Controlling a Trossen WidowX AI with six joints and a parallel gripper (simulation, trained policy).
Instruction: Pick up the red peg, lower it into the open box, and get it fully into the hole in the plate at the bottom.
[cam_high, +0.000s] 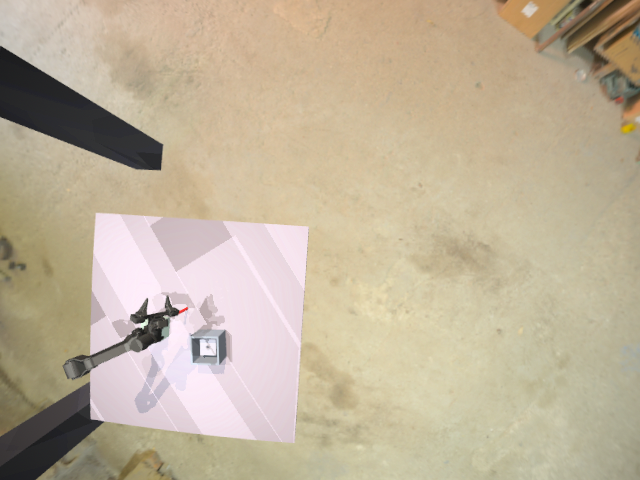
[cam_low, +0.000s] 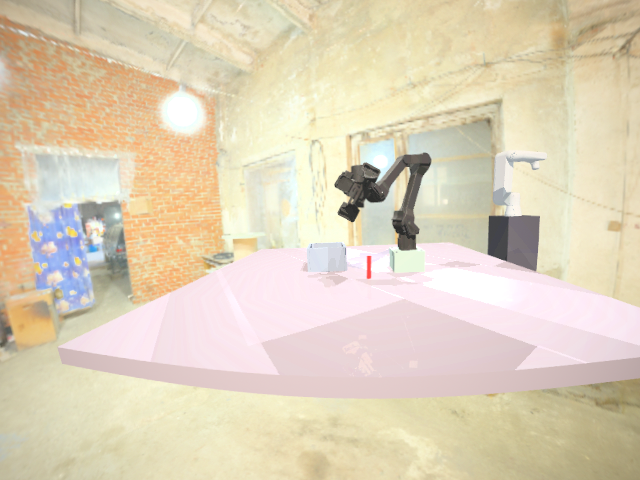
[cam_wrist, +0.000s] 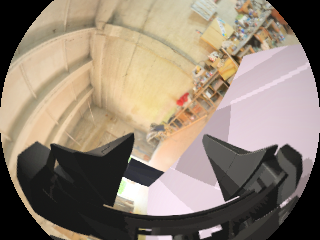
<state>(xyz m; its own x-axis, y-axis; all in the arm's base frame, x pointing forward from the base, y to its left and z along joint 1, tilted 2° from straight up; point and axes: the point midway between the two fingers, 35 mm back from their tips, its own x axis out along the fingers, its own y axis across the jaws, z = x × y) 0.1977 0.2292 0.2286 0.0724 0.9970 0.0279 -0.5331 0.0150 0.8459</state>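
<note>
Now: the red peg 260 mm below my gripper tip, 150 mm to the right of it and 40 mm behind it. The rest, counted from my gripper tip: pale plate 340 mm to the right, 250 mm below, 130 mm ahead; grey box 340 mm to the right, 270 mm below, 130 mm ahead.
</note>
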